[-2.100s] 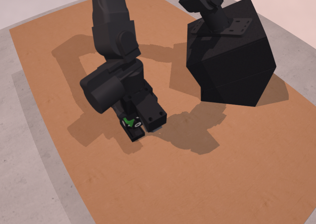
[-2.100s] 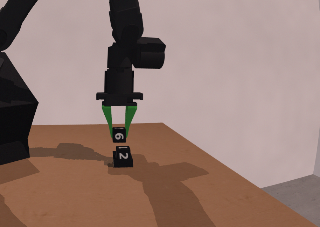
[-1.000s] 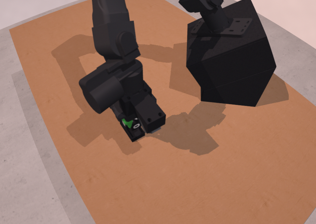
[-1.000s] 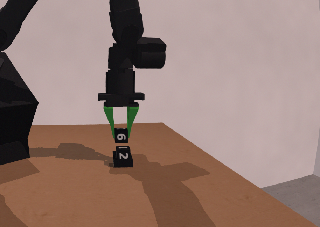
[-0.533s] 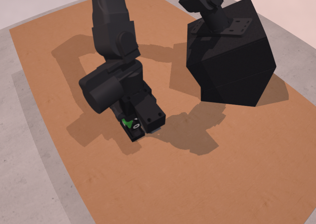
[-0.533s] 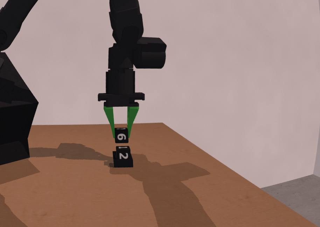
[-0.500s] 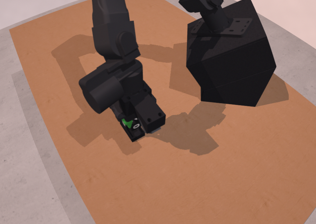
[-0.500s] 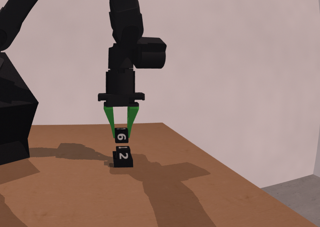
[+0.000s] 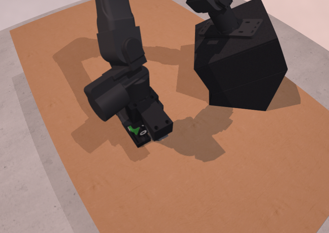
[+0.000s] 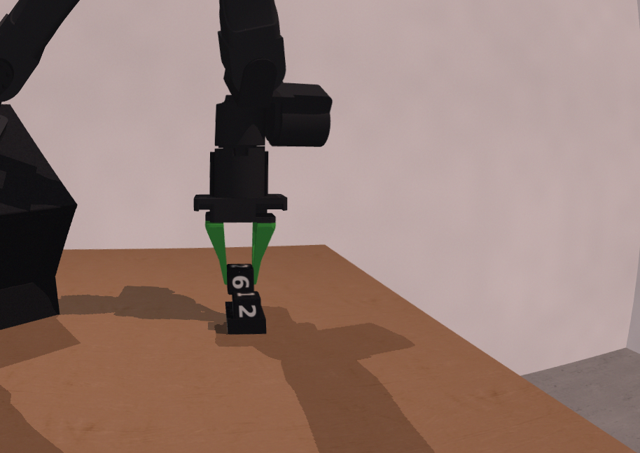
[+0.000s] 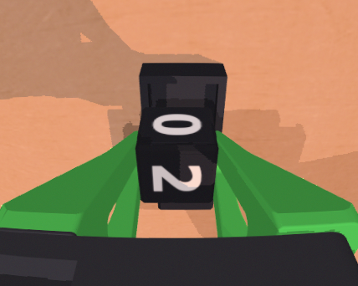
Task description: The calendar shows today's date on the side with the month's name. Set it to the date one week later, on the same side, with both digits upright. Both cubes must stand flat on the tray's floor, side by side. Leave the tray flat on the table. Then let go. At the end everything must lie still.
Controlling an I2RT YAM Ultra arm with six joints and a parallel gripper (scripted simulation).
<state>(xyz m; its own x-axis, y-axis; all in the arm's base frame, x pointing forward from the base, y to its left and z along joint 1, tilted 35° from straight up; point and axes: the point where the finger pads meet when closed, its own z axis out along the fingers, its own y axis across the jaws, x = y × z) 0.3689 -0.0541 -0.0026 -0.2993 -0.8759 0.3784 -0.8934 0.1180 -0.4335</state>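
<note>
Now: hand 2 cm to the left of the black tray and 4 cm above it.
</note>
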